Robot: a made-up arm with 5 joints.
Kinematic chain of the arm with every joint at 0, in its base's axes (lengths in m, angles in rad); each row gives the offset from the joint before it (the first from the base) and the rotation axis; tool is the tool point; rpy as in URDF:
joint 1: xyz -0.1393 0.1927 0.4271 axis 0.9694 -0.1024 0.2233
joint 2: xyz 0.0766 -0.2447 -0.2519 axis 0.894 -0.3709 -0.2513
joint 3: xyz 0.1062 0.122 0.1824 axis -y
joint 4: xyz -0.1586 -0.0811 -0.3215 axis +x
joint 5: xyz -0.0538 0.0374 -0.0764 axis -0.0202 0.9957 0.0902
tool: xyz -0.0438 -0.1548 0.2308 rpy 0 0 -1.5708
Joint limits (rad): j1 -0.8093..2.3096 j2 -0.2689..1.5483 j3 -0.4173..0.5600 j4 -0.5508..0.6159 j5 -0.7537..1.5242
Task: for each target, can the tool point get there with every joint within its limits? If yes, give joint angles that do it. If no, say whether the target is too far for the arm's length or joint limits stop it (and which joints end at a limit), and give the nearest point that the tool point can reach.
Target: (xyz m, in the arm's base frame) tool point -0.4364 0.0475 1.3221
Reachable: no: joint limits stop it (at a limit: joint 1, joint 2, joint 3) | nearest point -0.3974 -0.0618 0.5998 | short by 0.732 m
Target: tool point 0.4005 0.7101 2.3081
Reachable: no: too far | nearest point -0.0930 0.5138 0.7800 | short by 1.618 m
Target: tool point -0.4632 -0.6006 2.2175
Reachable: no: too far | nearest point -0.3676 -0.1416 0.5991 | short by 1.685 m
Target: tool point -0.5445 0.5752 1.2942
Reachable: no: joint limits stop it (at a limit: joint 1, joint 4, joint 5) | nearest point -0.2286 0.5524 0.7305 | short by 0.647 m
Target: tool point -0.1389 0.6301 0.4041
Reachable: yes | joints 1.8329 1.0715 0.4380 0.0111 -0.3954
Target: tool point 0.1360 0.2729 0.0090
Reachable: yes | joints 0.7012 0.8013 0.0514 0.4789 1.1773
